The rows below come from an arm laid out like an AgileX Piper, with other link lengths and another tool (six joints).
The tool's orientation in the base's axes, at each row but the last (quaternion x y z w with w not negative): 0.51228 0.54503 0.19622 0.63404; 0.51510 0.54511 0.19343 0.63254; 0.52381 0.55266 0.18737 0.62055; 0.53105 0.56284 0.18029 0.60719; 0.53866 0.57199 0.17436 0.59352; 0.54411 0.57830 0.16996 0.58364
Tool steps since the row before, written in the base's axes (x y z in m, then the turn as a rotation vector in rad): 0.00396 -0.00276 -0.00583 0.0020 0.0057 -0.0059; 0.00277 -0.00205 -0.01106 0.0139 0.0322 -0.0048; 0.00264 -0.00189 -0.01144 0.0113 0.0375 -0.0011; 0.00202 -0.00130 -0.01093 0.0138 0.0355 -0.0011; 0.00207 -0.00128 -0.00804 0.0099 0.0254 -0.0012; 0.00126 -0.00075 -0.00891 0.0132 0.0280 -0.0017
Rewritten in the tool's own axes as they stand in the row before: 0.00193 -0.00491 0.00543 0.0082 -0.0022 0.0000; 0.00469 -0.00947 0.00475 0.0329 0.0130 -0.0012; 0.00491 -0.00961 0.00499 0.0346 0.0173 -0.0065; 0.00492 -0.00898 0.00450 0.0337 0.0175 -0.0034; 0.00348 -0.00636 0.00424 0.0243 0.0122 -0.0023; 0.00409 -0.00713 0.00374 0.0276 0.0141 -0.0005
